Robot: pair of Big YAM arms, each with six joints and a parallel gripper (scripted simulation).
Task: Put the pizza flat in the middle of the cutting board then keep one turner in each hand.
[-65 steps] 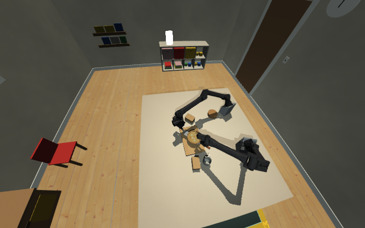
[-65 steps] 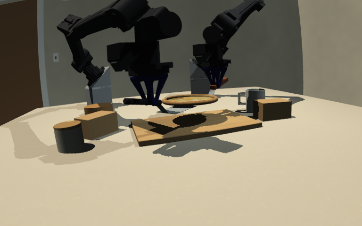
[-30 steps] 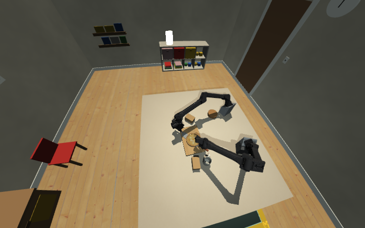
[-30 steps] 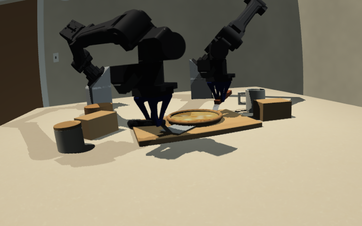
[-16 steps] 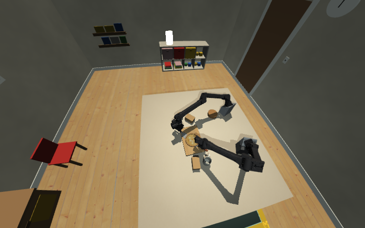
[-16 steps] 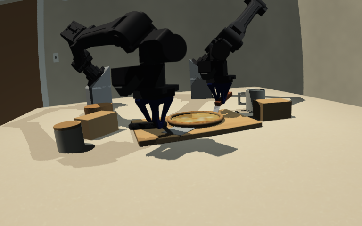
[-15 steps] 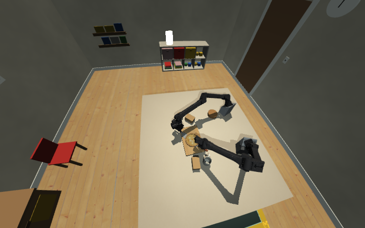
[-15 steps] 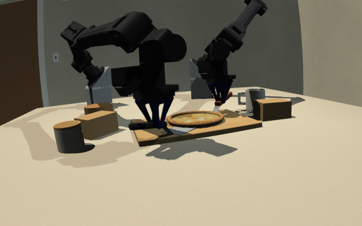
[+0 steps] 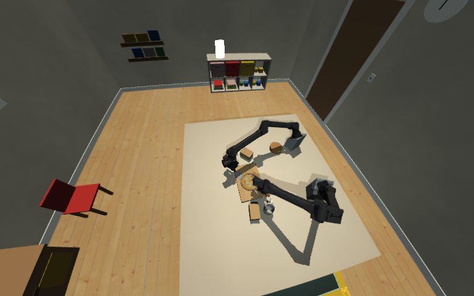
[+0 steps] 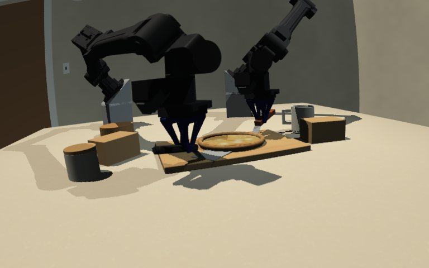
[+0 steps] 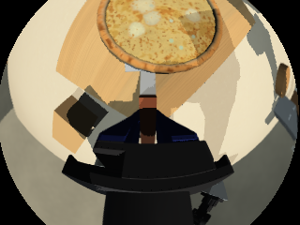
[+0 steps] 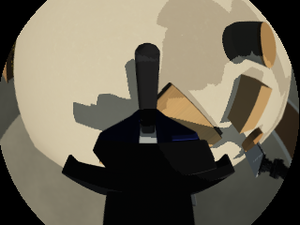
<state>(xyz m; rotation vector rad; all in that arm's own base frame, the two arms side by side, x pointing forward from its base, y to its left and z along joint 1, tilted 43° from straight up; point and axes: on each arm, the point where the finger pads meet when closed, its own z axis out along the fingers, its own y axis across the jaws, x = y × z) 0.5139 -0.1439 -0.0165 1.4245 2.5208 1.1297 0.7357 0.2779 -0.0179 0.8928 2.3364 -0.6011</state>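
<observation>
The brown-handled turner lies 2 cm ahead of my left hand, 3 cm to the right of it and 2 cm below it. The rest, counted from my left hand: pizza 8 cm ahead, 11 cm to the right, 3 cm below; then cutting board 8 cm ahead, 13 cm to the right, 5 cm below; then black-handled turner 21 cm ahead, 24 cm to the right, 1 cm below.
</observation>
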